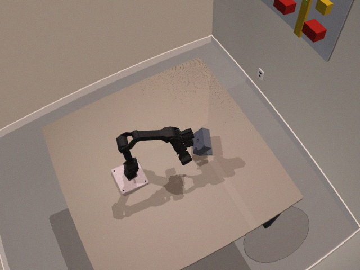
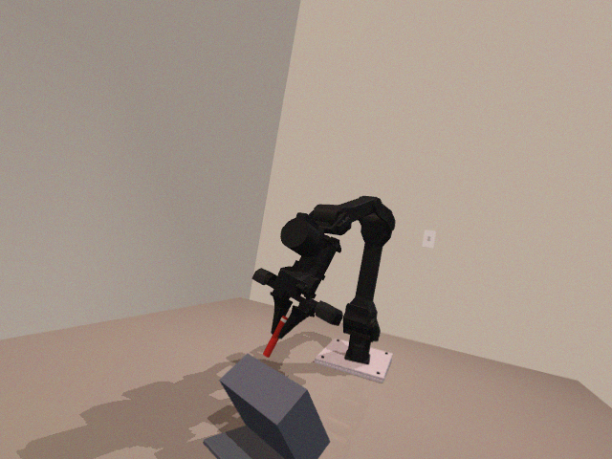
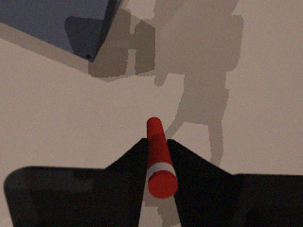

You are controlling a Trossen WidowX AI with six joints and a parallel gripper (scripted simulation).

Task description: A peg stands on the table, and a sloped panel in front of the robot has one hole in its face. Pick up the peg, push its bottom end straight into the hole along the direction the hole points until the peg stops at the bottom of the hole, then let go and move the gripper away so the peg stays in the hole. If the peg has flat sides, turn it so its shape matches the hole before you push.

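Now: the sloped panel 16 cm ahead of my gripper tip, 6 cm to the left of it and 6 cm below it. From my gripper tip the other things lie so: red peg: 2 cm above; blue-grey foot: 18 cm ahead, 5 cm to the left, 11 cm below.
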